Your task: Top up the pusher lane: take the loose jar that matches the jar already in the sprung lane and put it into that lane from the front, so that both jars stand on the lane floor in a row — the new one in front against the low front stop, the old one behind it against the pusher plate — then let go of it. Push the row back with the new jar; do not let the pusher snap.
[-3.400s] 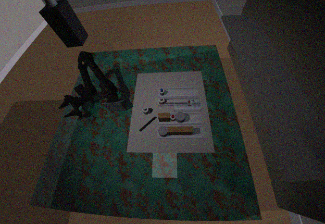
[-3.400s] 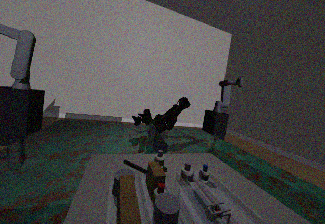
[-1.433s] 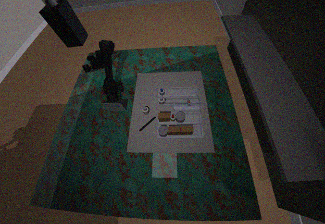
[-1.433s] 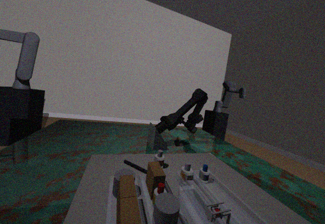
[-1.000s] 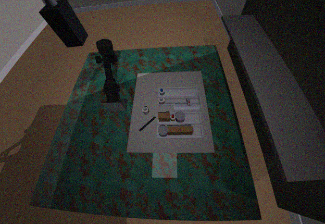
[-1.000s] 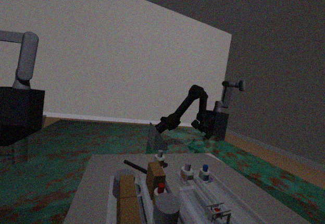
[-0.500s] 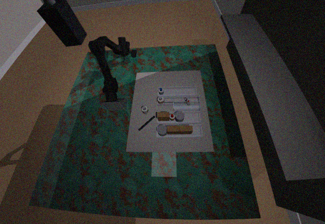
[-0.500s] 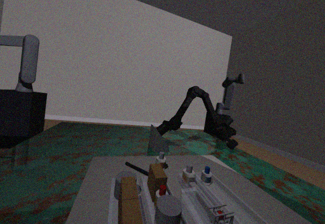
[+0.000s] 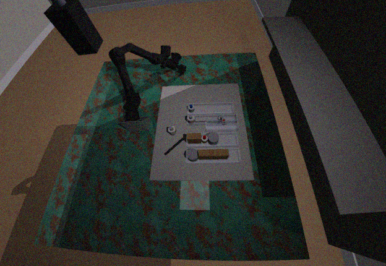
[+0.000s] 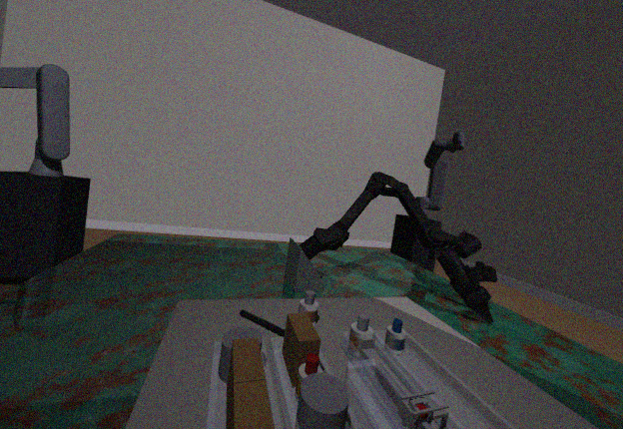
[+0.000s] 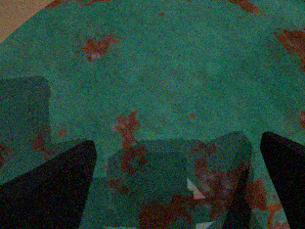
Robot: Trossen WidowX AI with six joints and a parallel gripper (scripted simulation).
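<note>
The black stick lies 2 cm behind my gripper tip and 62 cm to the right of it. Also, from my gripper tip: red mark 26 cm ahead, 50 cm to the right, 7 cm above.
</note>
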